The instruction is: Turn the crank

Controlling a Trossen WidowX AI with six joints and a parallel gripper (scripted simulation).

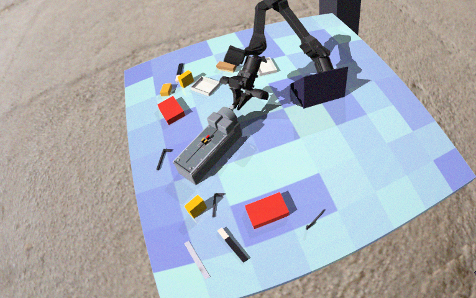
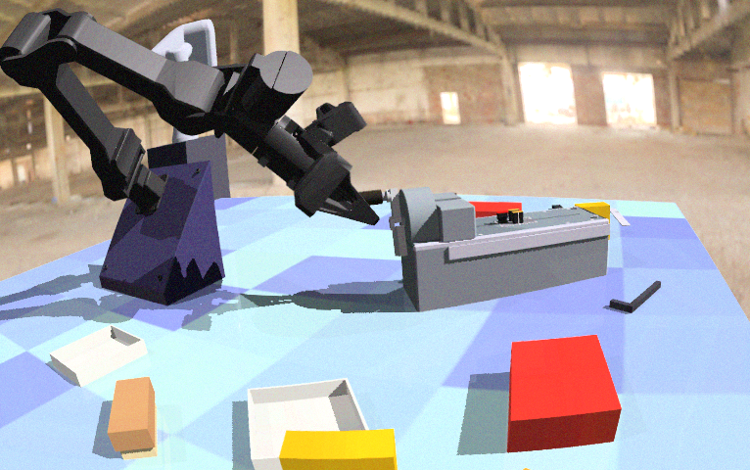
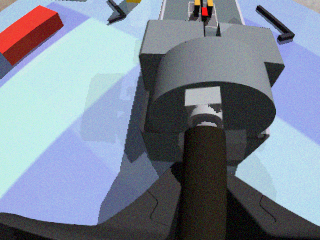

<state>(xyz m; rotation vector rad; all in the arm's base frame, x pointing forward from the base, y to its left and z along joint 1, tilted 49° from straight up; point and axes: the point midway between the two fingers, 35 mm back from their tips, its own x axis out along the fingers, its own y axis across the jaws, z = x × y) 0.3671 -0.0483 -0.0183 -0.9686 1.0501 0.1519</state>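
Now: gripper tip 1 cm past the dark crank handle, 1 cm to the left of it and 3 cm below it. From my gripper tip the other things lie so: red pointer: 13 cm ahead, 7 cm to the left, 1 cm below; tan block: 7 cm behind, 35 cm to the right, 8 cm below.
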